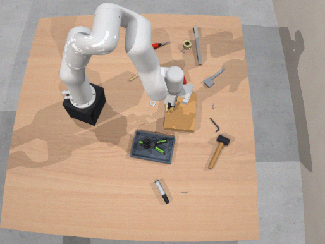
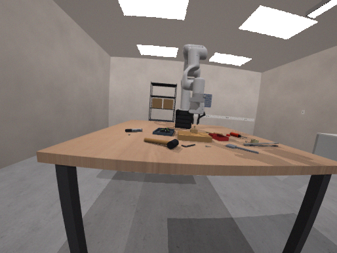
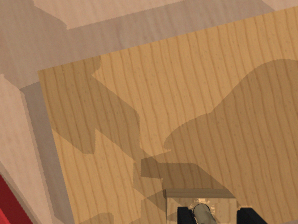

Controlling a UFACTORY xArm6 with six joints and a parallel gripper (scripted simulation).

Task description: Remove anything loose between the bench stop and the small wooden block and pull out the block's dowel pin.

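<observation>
My gripper is now 50 mm above the dowel pin. The rest, counted from my hand: small wooden block (70 mm below); red tray (30 mm ahead, 170 mm to the left, 100 mm below); dark grey tray (120 mm behind, 190 mm to the right, 100 mm below).
</observation>
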